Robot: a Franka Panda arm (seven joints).
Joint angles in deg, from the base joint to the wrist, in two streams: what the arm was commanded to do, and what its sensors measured. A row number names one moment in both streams.
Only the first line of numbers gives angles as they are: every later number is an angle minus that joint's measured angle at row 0.
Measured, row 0: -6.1, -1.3, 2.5, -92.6, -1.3, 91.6, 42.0
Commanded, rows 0 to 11: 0.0, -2.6, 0.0, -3.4, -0.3, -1.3, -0.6; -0.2, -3.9, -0.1, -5.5, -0.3, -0.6, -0.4; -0.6, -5.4, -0.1, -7.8, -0.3, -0.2, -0.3; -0.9, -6.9, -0.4, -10.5, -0.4, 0.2, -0.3; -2.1, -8.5, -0.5, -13.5, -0.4, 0.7, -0.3; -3.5, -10.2, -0.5, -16.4, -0.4, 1.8, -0.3; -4.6, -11.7, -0.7, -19.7, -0.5, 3.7, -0.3; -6.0, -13.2, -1.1, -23.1, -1.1, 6.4, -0.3; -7.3, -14.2, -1.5, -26.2, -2.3, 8.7, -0.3; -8.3, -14.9, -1.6, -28.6, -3.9, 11.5, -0.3; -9.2, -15.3, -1.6, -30.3, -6.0, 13.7, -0.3; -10.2, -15.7, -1.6, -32.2, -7.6, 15.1, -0.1
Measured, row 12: -7.4, -12.1, -2.1, -24.3, -3.4, 8.9, 0.0
